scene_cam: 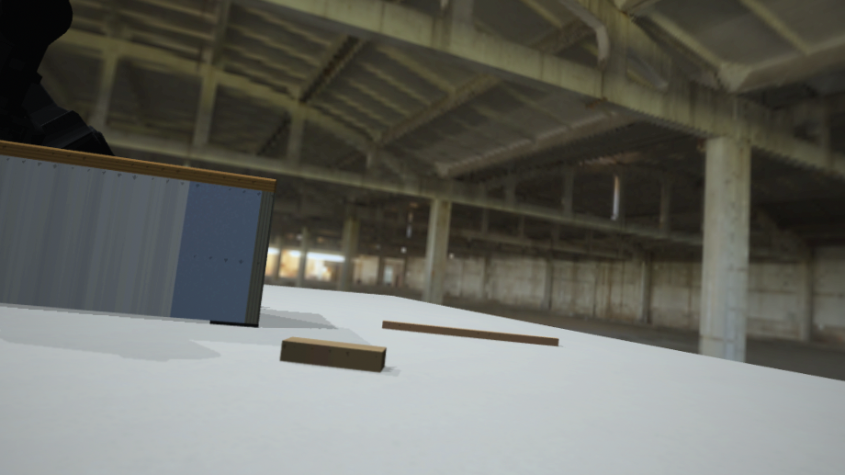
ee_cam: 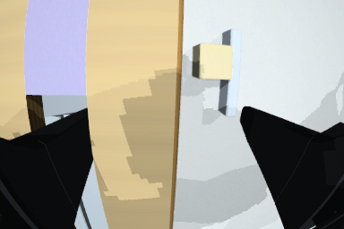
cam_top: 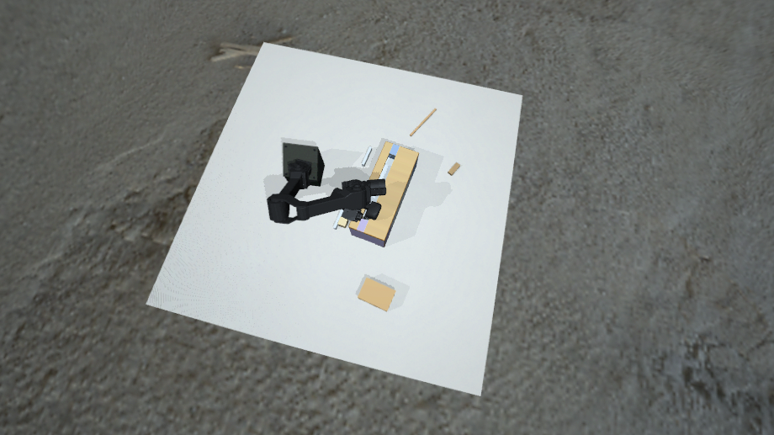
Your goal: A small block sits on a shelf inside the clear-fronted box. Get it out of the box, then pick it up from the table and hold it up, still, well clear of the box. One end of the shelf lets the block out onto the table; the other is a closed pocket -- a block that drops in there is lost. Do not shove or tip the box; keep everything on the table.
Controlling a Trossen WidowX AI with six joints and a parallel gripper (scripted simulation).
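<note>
The pale yellow block lies 80 mm below my gripper tip, 50 mm behind it and 20 mm to the right of it. The rest, counted from my gripper tip: flat tan plate: 270 mm to the right, 150 mm ahead, 60 mm below; small brown piece: 350 mm ahead, 320 mm to the left, 90 mm below; long box: 120 mm to the left, 50 mm ahead, 30 mm below.
</note>
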